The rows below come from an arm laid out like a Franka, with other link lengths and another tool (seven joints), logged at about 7 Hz.
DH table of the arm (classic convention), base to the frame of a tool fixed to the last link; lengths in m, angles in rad. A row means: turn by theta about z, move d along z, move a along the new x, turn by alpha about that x. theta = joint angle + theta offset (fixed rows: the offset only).
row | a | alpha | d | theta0
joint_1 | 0 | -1.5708 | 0.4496 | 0
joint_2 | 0 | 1.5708 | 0 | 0
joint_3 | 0.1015 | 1.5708 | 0.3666 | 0
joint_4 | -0.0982 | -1.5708 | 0 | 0
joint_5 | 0 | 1.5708 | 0.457 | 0
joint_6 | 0.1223 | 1.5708 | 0 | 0
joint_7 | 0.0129 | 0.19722 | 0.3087 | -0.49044
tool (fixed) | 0 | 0 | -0.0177 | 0
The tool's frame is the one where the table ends.
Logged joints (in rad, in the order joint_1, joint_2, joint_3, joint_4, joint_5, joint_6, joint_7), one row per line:
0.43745 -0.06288 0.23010 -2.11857 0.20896 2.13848 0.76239
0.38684 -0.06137 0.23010 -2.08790 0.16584 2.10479 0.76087
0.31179 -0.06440 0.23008 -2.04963 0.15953 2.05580 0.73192
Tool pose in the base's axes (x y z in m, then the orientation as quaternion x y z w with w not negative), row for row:
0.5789 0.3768 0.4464 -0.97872 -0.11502 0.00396 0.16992
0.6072 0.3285 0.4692 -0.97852 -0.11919 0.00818 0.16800
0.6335 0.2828 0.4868 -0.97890 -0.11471 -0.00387 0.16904
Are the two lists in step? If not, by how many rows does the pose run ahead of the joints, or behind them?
The pose runs 2 rows ahead of the joints: the pose in row i belongs to the joints in row i + 2.
